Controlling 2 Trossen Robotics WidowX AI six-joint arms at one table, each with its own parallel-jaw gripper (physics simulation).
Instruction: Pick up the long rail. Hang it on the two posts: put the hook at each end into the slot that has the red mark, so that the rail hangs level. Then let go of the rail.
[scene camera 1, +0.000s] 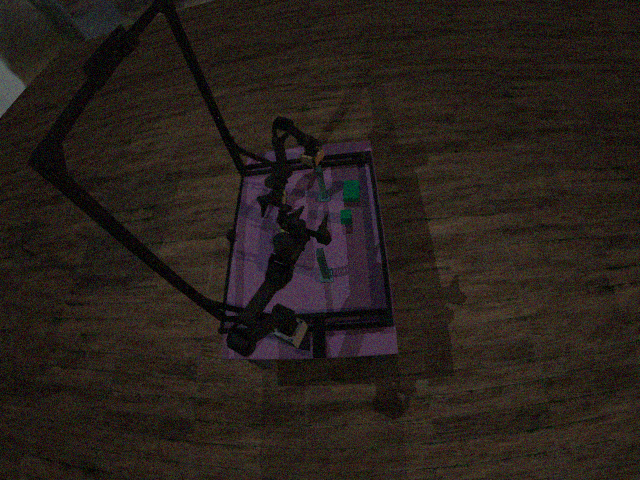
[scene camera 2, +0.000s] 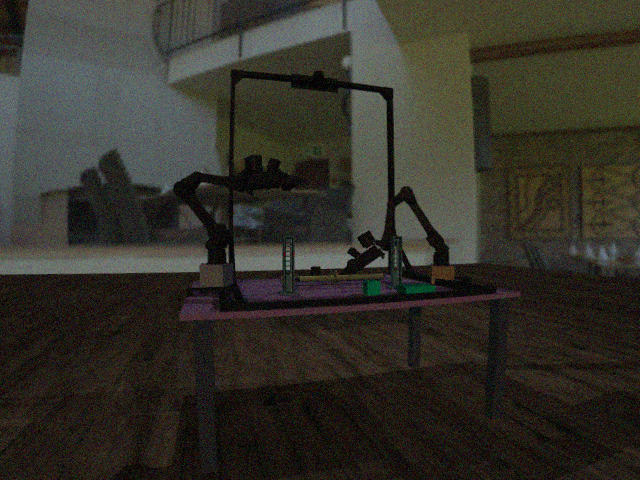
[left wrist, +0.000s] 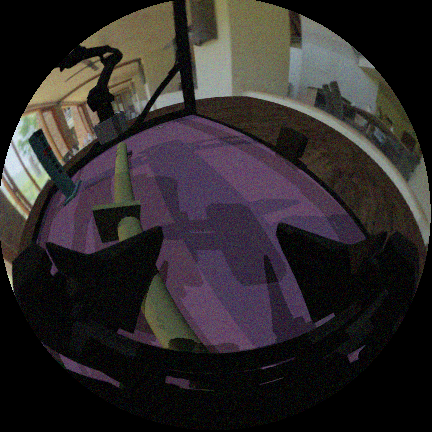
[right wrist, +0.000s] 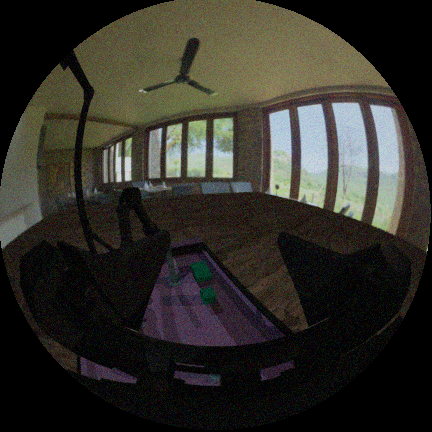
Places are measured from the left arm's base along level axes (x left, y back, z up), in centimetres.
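Where they show: left gripper, fingertip midpoint: (scene camera 1: 269, 220) (scene camera 2: 341, 274) (left wrist: 220, 230); right gripper, fingertip midpoint: (scene camera 1: 315, 209) (scene camera 2: 302, 178) (right wrist: 225, 236); left arm's base, origin of the base link: (scene camera 1: 311, 151) (scene camera 2: 441, 265); right arm's base, origin of the base link: (scene camera 1: 287, 326) (scene camera 2: 216, 263) (left wrist: 107, 118).
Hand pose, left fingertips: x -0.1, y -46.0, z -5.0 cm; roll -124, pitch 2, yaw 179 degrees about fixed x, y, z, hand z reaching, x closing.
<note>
Things, the pixels of their top centre, and the offset from my left fingertips. "spot": a spot on its surface instead.
- long yellow-green rail, middle of its top: (left wrist: 103, 199) (scene camera 2: 334, 269) dy -1.6, dx +9.2, dz +3.1 cm
- square plate, surface spot: (left wrist: 117, 206) spot: dy -1.7, dx +8.5, dz +1.8 cm
- large green block, middle of its top: (scene camera 2: 416, 285) (scene camera 1: 351, 189) (right wrist: 200, 268) dy +33.2, dx +29.9, dz -0.2 cm
- small green block, middle of its top: (scene camera 2: 371, 280) (right wrist: 207, 291) (scene camera 1: 345, 214) dy +16.7, dx +34.6, dz +1.8 cm
The long yellow-green rail (scene camera 2: 356, 276) (left wrist: 124, 175) lies low over the table behind the posts. A square plate (left wrist: 117, 206) is on it. My left gripper (scene camera 1: 273, 207) (scene camera 2: 352, 269) (left wrist: 220, 230) is open and empty, low beside the rail. In its wrist view the left-hand finger hides part of the rail. My right gripper (scene camera 1: 312, 218) (scene camera 2: 295, 181) (right wrist: 225, 236) is open and empty, high above the table. One post (scene camera 1: 324, 266) (scene camera 2: 288, 266) (left wrist: 52, 165) stands upright and shows red marks. The other post (scene camera 1: 322, 183) (scene camera 2: 396, 262) (right wrist: 173, 270) stands upright; its mark is unclear.
A large green block (scene camera 1: 351, 190) (scene camera 2: 417, 288) (right wrist: 201, 271) and a small green block (scene camera 1: 345, 217) (scene camera 2: 371, 287) (right wrist: 207, 295) lie on the table in front of the posts in scene camera 2. A dark frame (scene camera 1: 199, 85) (scene camera 2: 232, 155) rises over the table.
</note>
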